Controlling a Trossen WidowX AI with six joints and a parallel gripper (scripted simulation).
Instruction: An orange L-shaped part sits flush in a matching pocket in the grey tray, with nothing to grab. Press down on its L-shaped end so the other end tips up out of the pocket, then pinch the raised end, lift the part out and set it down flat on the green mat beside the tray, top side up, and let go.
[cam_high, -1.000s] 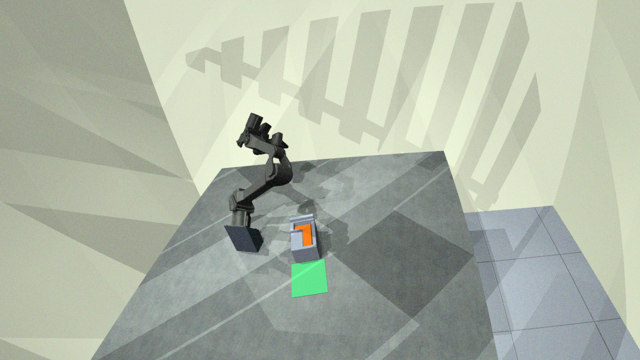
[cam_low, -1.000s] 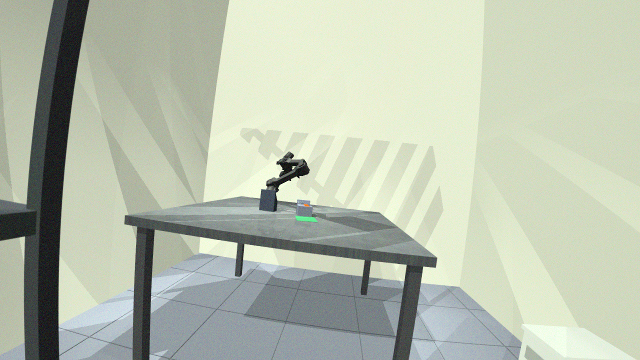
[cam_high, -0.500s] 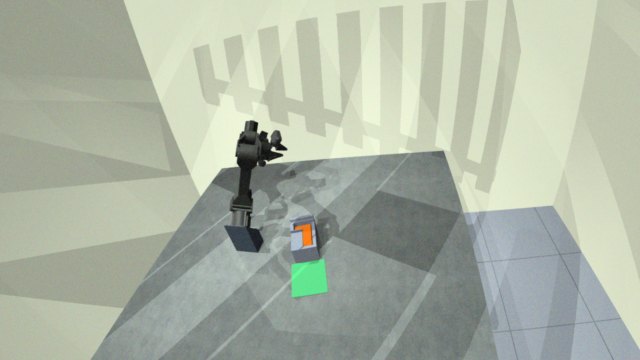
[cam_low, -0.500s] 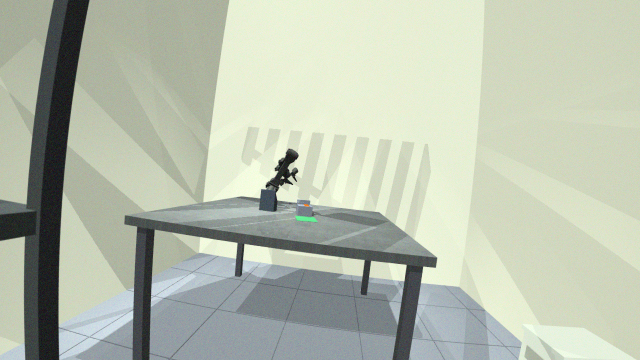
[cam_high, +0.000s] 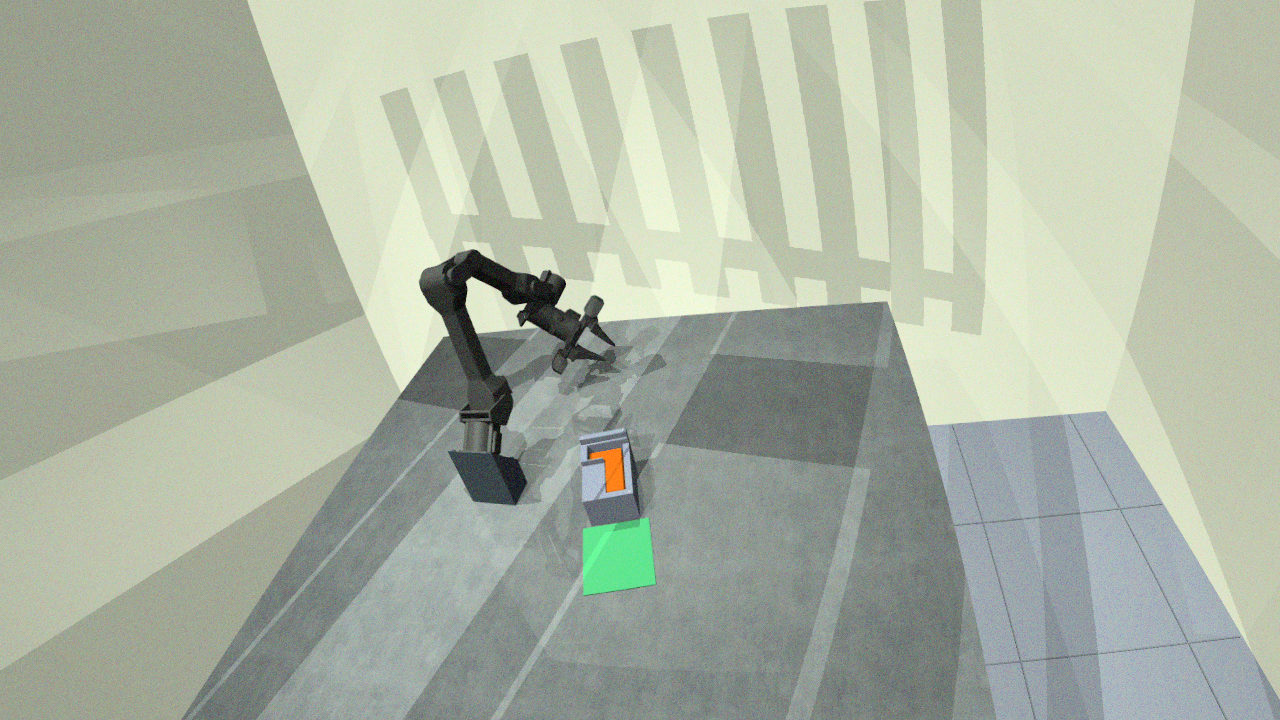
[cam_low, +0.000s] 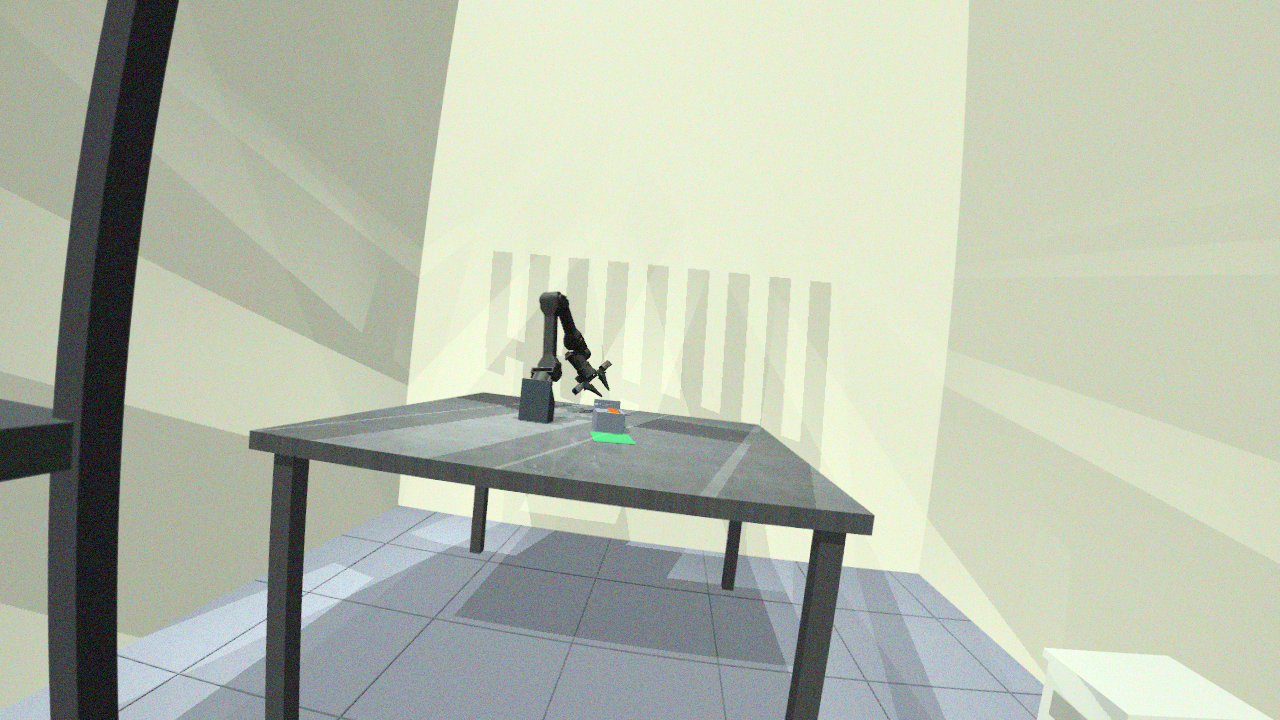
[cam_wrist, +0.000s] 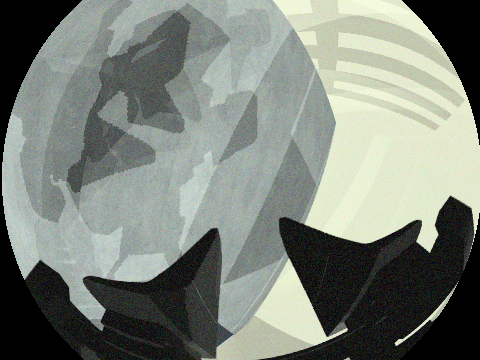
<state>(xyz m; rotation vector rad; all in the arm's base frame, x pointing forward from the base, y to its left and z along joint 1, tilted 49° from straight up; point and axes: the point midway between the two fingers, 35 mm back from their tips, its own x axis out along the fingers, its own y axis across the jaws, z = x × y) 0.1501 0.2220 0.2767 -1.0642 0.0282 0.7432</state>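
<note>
The orange L-shaped part lies 6 cm ahead of my gripper tip, 34 cm to the right of it and 4 cm below it. From my gripper tip the other things lie so: green mat (11 cm ahead, 50 cm to the right, 10 cm below).
</note>
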